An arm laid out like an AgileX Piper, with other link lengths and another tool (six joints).
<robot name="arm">
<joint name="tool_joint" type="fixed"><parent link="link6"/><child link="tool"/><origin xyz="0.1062 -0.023 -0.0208" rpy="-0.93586 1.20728 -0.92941"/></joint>
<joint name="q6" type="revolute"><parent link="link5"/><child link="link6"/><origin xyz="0.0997 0 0.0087"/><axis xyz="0.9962 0 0.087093"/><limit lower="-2.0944" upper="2.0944"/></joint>
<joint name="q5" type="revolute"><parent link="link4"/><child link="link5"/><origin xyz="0 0 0"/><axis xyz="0 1 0"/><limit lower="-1.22" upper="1.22"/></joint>
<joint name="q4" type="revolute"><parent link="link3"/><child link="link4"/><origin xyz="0.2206 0 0.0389"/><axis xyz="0.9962 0 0.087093"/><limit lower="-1.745" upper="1.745"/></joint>
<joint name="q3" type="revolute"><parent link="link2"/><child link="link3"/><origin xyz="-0.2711 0 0.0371"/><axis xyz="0 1 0"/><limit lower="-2.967" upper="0"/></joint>
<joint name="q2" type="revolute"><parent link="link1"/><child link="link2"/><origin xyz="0 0 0"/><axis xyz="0 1 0"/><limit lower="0" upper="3.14"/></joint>
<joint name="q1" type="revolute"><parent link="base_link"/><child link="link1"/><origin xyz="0 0 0.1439"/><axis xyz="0 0 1"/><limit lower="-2.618" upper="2.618"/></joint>
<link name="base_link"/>
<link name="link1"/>
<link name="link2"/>
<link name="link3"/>
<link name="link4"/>
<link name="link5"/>
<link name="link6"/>
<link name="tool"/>
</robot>
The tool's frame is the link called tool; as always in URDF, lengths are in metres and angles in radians.
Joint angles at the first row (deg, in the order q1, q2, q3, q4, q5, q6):
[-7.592, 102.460, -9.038, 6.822, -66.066, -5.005]
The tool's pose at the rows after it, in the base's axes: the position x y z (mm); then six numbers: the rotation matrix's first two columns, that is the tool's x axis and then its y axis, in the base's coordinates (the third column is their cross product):
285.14 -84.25 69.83 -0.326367 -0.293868 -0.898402 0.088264 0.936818 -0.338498
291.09 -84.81 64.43 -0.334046 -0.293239 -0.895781 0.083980 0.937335 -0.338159
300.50 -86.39 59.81 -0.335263 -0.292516 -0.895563 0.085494 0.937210 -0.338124
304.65 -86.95 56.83 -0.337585 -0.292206 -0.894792 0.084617 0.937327 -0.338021
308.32 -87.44 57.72 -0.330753 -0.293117 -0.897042 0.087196 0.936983 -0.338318
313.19 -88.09 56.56 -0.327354 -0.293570 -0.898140 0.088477 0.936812 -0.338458
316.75 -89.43 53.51 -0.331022 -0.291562 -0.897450 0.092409 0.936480 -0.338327
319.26 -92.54 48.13 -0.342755 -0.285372 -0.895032 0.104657 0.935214 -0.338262
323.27 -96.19 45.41 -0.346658 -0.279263 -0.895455 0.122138 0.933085 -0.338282
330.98 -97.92 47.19 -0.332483 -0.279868 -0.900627 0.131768 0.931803 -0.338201
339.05 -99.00 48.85 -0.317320 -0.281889 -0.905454 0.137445 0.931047 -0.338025
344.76 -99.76 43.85 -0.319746 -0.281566 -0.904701 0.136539 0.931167 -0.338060
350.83 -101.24 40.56 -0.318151 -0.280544 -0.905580 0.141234 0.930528 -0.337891
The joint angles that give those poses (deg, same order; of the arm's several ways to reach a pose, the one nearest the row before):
[-7.592, 103.467, -9.163, 6.715, -66.066, -5.006]
[-7.590, 105.483, -10.658, 6.641, -66.068, -5.005]
[-7.591, 107.751, -12.885, 6.748, -66.066, -5.006]
[-7.593, 108.931, -13.914, 6.745, -66.066, -5.005]
[-7.594, 109.202, -14.627, 6.745, -66.066, -5.006]
[-7.594, 110.065, -15.707, 6.745, -66.067, -5.005]
[-7.590, 111.196, -16.698, 7.039, -66.067, -5.005]
[-7.593, 112.807, -17.757, 7.951, -66.161, -5.005]
[-7.592, 114.014, -19.043, 8.995, -66.161, -5.005]
[-7.591, 114.612, -20.627, 9.233, -66.162, -5.005]
[-7.592, 115.262, -22.249, 9.232, -66.160, -5.005]
[-7.592, 116.937, -23.769, 9.232, -66.161, -5.005]
[-7.591, 118.339, -25.342, 9.460, -66.162, -5.005]

